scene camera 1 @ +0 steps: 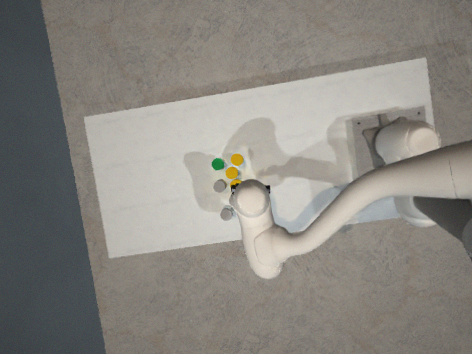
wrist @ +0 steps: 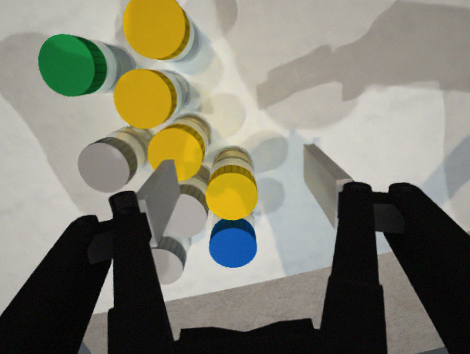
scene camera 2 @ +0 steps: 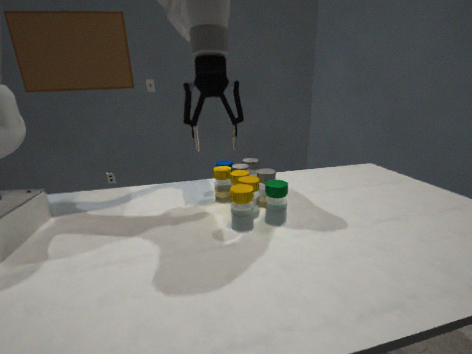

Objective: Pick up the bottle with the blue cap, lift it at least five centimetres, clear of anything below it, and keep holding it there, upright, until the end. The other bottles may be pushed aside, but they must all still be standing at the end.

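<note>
The bottle with the blue cap stands upright on the white table. In the wrist view it is directly behind a yellow-capped bottle, toward the table edge; in scene camera 2 that yellow-capped bottle partly hides it. It does not show in scene camera 1, where the arm covers that area. My gripper is open and empty, its fingers pointing down above the bottle caps. In the wrist view the blue cap lies between the two fingers' lines, nearer the left finger.
Three more yellow-capped bottles, a green-capped bottle and three grey-capped bottles stand close around. The grey-capped ones are left of the blue cap in the wrist view.
</note>
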